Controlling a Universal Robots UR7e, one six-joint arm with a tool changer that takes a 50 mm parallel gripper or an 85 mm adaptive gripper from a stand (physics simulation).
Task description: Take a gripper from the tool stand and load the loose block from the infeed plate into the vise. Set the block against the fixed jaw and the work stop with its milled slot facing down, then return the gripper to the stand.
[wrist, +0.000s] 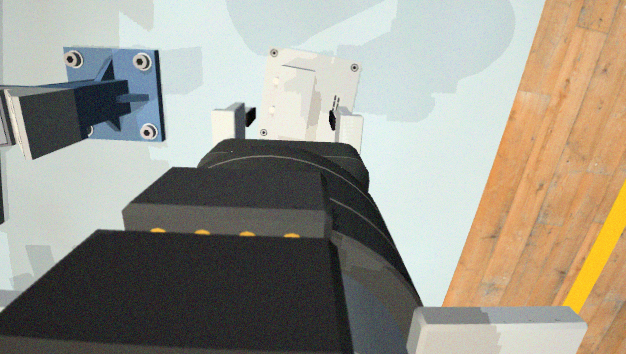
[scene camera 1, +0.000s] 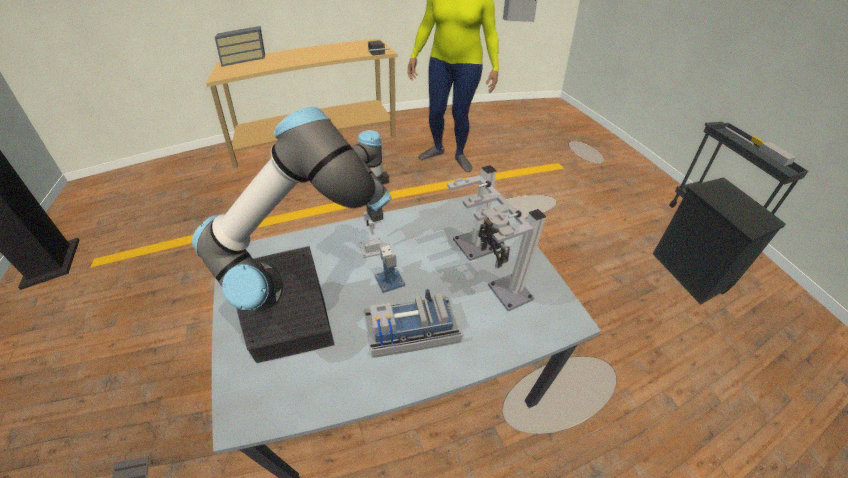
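Note:
My gripper, the parallel one with pale fingers and black pads, is open and points down above the infeed plate. A pale block lies on that plate, lower than the fingertips and in line with the gap between them in the wrist view. Its near end is hidden behind the gripper body, and I cannot make out its milled slot. The blue and grey vise is near the table's front edge. The tool stand is at the right, with the black adaptive gripper hanging in it.
A blue pedestal with a pale head stands close beside the infeed plate, between it and the vise. The arm's dark base block is at the table's left. A person in yellow stands behind the table.

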